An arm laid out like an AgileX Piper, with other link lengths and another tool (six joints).
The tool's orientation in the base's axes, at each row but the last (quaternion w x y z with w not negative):
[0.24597, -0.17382, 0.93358, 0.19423]
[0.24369, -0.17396, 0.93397, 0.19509]
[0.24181, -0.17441, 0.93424, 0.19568]
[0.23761, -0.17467, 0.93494, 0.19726]
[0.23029, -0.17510, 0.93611, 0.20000]
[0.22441, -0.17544, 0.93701, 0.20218]
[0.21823, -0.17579, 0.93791, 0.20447]
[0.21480, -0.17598, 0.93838, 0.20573]
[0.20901, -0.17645, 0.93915, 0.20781]
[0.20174, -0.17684, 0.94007, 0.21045]
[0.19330, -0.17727, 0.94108, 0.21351]
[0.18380, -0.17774, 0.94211, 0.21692]
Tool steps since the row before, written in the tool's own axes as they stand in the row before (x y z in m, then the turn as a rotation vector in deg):
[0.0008, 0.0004, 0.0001, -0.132, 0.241, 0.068]
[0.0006, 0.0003, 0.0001, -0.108, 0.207, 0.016]
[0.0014, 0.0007, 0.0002, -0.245, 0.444, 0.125]
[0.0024, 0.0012, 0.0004, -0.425, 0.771, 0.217]
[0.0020, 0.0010, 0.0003, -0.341, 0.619, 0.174]
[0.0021, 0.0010, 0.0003, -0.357, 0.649, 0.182]
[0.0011, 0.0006, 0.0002, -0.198, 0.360, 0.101]
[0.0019, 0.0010, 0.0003, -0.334, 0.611, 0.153]
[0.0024, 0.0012, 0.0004, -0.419, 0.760, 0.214]
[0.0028, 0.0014, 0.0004, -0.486, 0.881, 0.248]
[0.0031, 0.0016, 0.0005, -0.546, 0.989, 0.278]
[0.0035, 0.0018, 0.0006, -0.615, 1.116, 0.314]
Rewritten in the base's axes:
[-0.0008, 0.0002, -0.0004, 0.033, 0.269, 0.082]
[-0.0006, 0.0002, -0.0003, 0.008, 0.211, 0.101]
[-0.0014, 0.0004, -0.0007, 0.063, 0.496, 0.151]
[-0.0023, 0.0007, -0.0012, 0.108, 0.861, 0.263]
[-0.0020, 0.0005, -0.0010, 0.087, 0.691, 0.211]
[-0.0021, 0.0005, -0.0010, 0.090, 0.724, 0.221]
[-0.0011, 0.0003, -0.0005, 0.050, 0.402, 0.123]
[-0.0019, 0.0005, -0.0008, 0.077, 0.673, 0.223]
[-0.0024, 0.0006, -0.0011, 0.107, 0.849, 0.259]
[-0.0029, 0.0007, -0.0011, 0.124, 0.984, 0.300]
[-0.0032, 0.0008, -0.0012, 0.139, 1.105, 0.338]
[-0.0036, 0.0009, -0.0014, 0.156, 1.246, 0.380]

